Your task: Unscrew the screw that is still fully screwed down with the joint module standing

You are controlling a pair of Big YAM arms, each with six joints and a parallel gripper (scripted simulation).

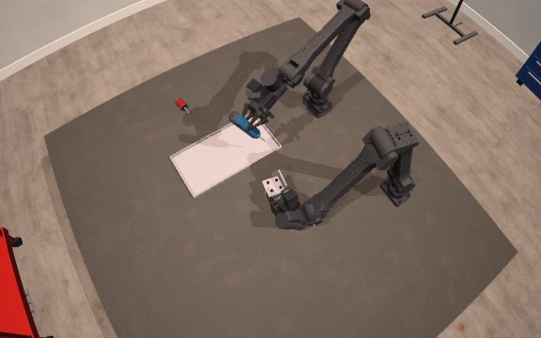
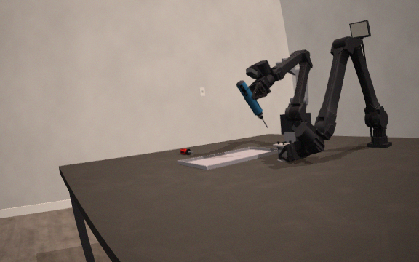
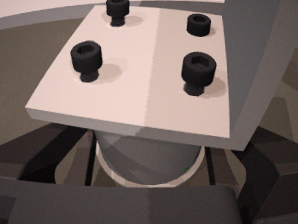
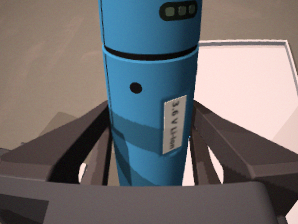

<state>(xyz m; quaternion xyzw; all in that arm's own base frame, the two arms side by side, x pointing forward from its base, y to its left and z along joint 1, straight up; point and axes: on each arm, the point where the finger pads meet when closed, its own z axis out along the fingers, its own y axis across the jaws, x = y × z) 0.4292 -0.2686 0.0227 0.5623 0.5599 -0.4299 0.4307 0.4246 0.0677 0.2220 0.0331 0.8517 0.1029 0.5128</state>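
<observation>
Now: the white bracket plate 5 cm above my left hand. The rest, counted from my left hand: red tool 9 cm ahead, 58 cm to the right, 1 cm below; flat white tray 6 cm ahead, 26 cm to the right, 2 cm below.
</observation>
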